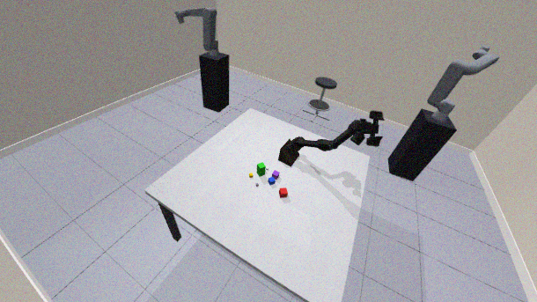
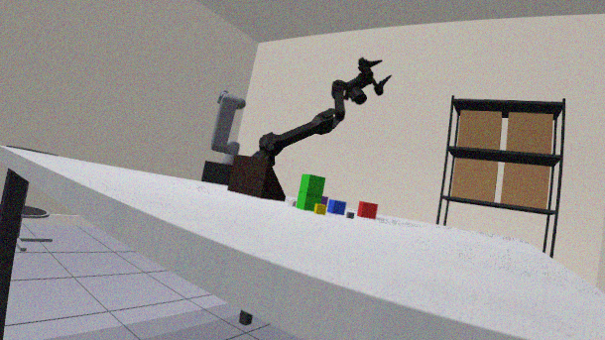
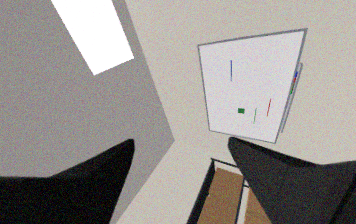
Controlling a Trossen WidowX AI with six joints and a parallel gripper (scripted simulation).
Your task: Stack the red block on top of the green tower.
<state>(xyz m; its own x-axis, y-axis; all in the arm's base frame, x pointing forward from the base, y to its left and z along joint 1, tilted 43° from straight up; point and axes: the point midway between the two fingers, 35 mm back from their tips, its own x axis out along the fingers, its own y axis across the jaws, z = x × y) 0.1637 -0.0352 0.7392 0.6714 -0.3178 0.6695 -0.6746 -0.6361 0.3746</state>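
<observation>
My gripper tip is 11 cm short of the red block, 38 cm to the left of it and 64 cm above it. From my gripper tip the other things lie so: tiny grey cube 13 cm ahead, 57 cm to the right, 65 cm below; then blue cube 5 cm ahead, 49 cm to the right, 64 cm below; then purple cube 1 cm behind, 48 cm to the right, 64 cm below.
</observation>
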